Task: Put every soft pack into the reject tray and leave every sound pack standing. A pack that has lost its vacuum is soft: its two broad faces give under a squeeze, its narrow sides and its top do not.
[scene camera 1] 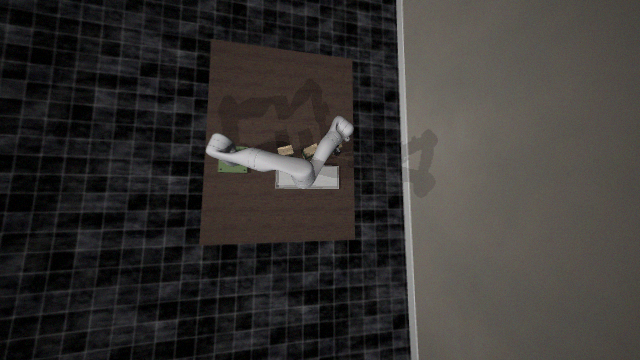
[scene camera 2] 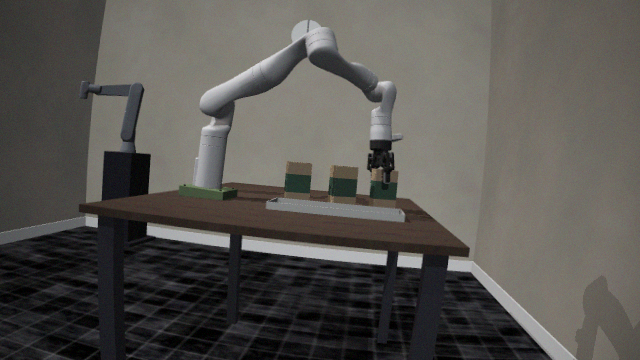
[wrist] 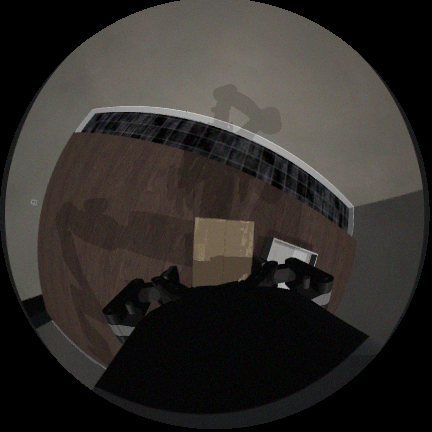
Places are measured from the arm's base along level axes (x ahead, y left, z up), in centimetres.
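Where they show: gripper, fingertip midpoint: (scene camera 2: 379, 183) (wrist: 213, 269); arm's base, origin of the base link: (scene camera 2: 208, 186).
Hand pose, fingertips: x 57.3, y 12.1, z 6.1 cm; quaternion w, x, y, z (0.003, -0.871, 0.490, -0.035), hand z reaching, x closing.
Things, the pixels of their centre, and the offset from my fingertips. Level surfaces: height alone.
- left pack, body centre: (scene camera 2: 297, 183) (scene camera 1: 285, 153) dx -27.1, dy -6.6, dz -2.2 cm
- middle pack, body centre: (scene camera 2: 342, 187) (scene camera 1: 310, 152) dx -12.1, dy -4.4, dz -2.2 cm
- right pack, body centre: (wrist: 213, 253) (scene camera 2: 383, 190) dx +1.4, dy +0.4, dz -2.2 cm
- grey reject tray, body centre: (wrist: 262, 323) (scene camera 2: 336, 209) (scene camera 1: 308, 177) dx -11.8, dy -18.8, dz -8.2 cm
- brown table, its level: dz -9.3 cm
Three tan packs with green bands stand upright in a row behind the tray: the left pack (scene camera 1: 285, 150) (scene camera 2: 298, 183), the middle pack (scene camera 1: 310, 149) (scene camera 2: 343, 187) and the right pack (scene camera 2: 379, 193) (wrist: 223, 240). My gripper (scene camera 2: 380, 176) (wrist: 213, 269) is open and points down at the top of the right pack. One finger shows in front of that pack's upper part in scene camera 2; the other is largely hidden behind it. In the wrist view the fingers stand on opposite sides of the pack. The grey reject tray (scene camera 1: 338, 179) (scene camera 2: 335, 209) (wrist: 295, 243) shows no pack in it.
The packs and tray stand on a brown table (scene camera 1: 275, 215) (scene camera 2: 240, 220). The green base plate (scene camera 1: 233, 169) (scene camera 2: 207, 192) of my arm is at its left. A second grey arm (scene camera 2: 131, 115) stands on a dark pedestal (scene camera 2: 126, 175) beyond the table. The middle pack stands close beside the right one.
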